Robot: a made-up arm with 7 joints.
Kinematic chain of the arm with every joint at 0, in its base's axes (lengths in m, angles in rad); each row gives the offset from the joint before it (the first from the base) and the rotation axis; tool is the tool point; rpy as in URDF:
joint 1: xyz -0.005 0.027 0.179 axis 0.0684 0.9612 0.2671
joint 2: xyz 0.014 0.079 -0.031 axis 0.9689 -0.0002 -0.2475
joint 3: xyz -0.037 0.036 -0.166 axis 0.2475 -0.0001 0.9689
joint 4: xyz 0.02 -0.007 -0.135 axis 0.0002 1 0
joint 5: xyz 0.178 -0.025 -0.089 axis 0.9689 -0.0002 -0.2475
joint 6: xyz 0.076 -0.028 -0.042 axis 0.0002 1 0
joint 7: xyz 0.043 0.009 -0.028 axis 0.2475 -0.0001 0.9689
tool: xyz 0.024 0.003 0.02 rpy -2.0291 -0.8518 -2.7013
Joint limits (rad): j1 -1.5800..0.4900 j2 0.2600..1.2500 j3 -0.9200..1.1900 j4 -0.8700..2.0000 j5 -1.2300..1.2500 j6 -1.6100..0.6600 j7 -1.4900..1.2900
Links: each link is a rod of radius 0.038 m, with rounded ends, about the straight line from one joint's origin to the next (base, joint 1, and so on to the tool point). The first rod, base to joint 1, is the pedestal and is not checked.
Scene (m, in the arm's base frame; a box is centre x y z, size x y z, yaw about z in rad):
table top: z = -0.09
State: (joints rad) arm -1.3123 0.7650 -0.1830 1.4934 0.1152 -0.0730 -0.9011
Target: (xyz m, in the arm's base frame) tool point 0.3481 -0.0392 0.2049
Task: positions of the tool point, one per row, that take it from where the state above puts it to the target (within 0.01 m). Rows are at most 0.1 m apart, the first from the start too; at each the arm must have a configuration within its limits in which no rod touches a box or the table.
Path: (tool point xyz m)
1: 0.6246 0.3471 0.0524
2: 0.6447 0.2907 0.0975
3: 0.6438 0.2239 0.1365
4: 0.6209 0.1532 0.1671
5: 0.5769 0.0853 0.1888
6: 0.5139 0.0270 0.2015
7: 0.4359 -0.0159 0.2064
8: 0.3481 -0.0392 0.2049

